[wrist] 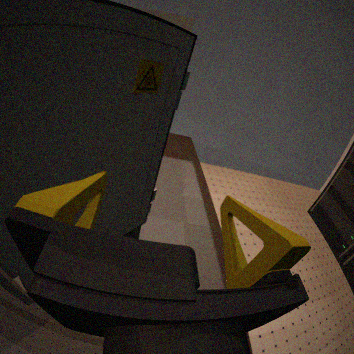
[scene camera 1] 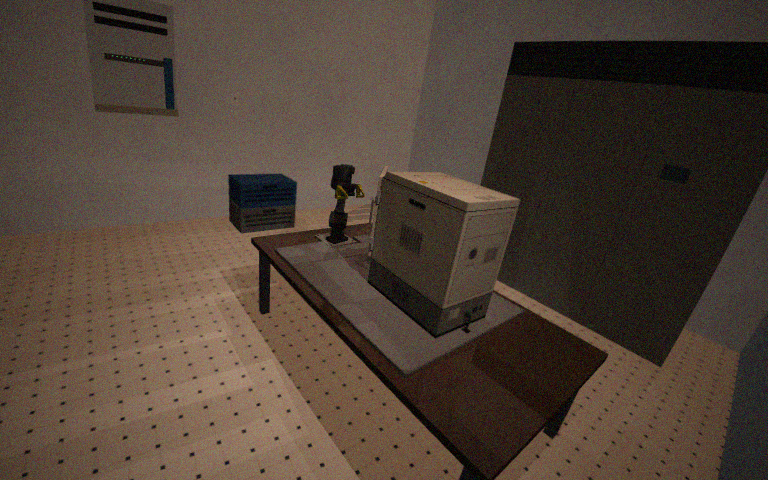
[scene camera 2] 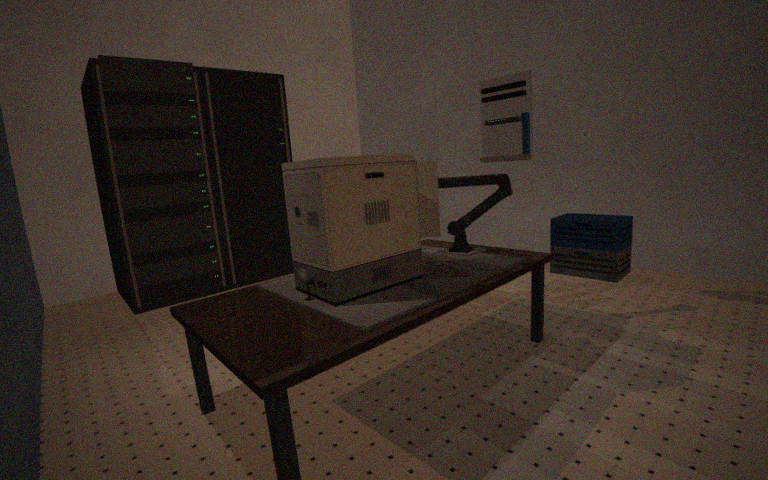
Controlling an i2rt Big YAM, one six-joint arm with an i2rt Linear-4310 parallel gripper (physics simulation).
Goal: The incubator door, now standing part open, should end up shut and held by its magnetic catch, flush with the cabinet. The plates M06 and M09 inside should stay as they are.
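Seen in the pictures: gripper, fingertip midpoint: (wrist: 167, 190) (scene camera 1: 356, 196); arm's base, origin of the base link: (scene camera 1: 337, 239) (scene camera 2: 461, 250).
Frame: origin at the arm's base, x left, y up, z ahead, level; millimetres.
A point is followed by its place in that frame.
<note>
The cream incubator cabinet (scene camera 1: 419, 243) @[z 771, x -278, y 330 mm] (scene camera 2: 362, 226) @[z 859, x 32, y 283 mm] stands on its dark grey base. Its door (scene camera 2: 428, 198) @[z 322, x 0, y 335 mm] stands part open, projecting past the cabinet's front edge in the second scene view; a thin edge of the door (scene camera 1: 384, 172) @[z 398, x -111, y 517 mm] shows in the first. In the wrist view the dark door face (wrist: 85, 115) @[z 382, x -111, y 404 mm], with a yellow warning label (wrist: 148, 77) @[z 428, x -171, y 444 mm] and hinge parts at its right edge, fills the left. My gripper (scene camera 1: 350, 191) @[z 307, x -187, y 381 mm] (wrist: 167, 190) @[z 307, x -187, y 381 mm] is open and empty in front of the door; the cabinet and door hide it in the second scene view. Plates M06 and M09 are hidden inside.
The cabinet stands on a grey mat (scene camera 1: 339, 283) @[z 419, x -344, y 1 mm] (scene camera 2: 362, 316) @[z 1036, x 159, y 1 mm] on a brown table (scene camera 1: 526, 367) @[z 1268, x -158, y -12 mm] (scene camera 2: 243, 322) @[z 1275, x -212, y -12 mm]. The arm's base (scene camera 1: 336, 237) @[z 28, x -32, y 31 mm] (scene camera 2: 460, 246) @[z 37, x 17, y 33 mm] is at the table's far end. Stacked crates (scene camera 1: 262, 192) (scene camera 2: 591, 232) stand on the floor beyond.
</note>
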